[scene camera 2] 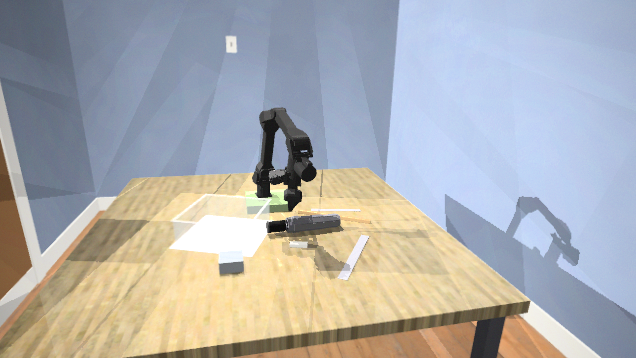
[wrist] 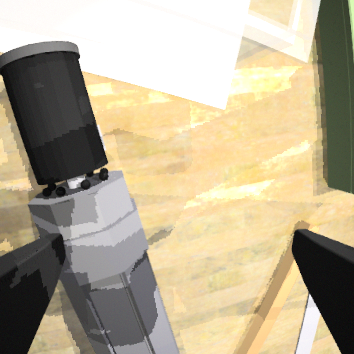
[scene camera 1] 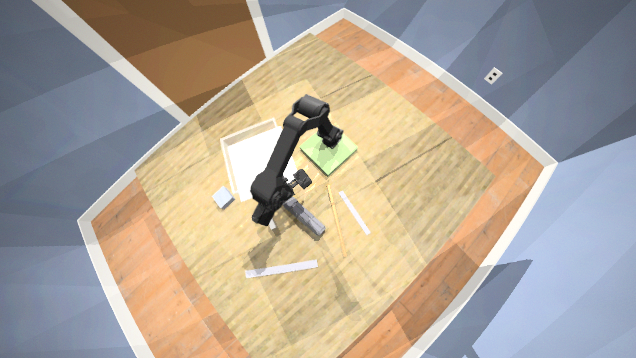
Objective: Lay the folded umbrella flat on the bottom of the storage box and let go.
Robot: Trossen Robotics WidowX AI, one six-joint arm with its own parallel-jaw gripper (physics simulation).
my gripper: open, holds nothing
a storage box: on the table
a folded umbrella: on the table
a thin wooden stick: on the table
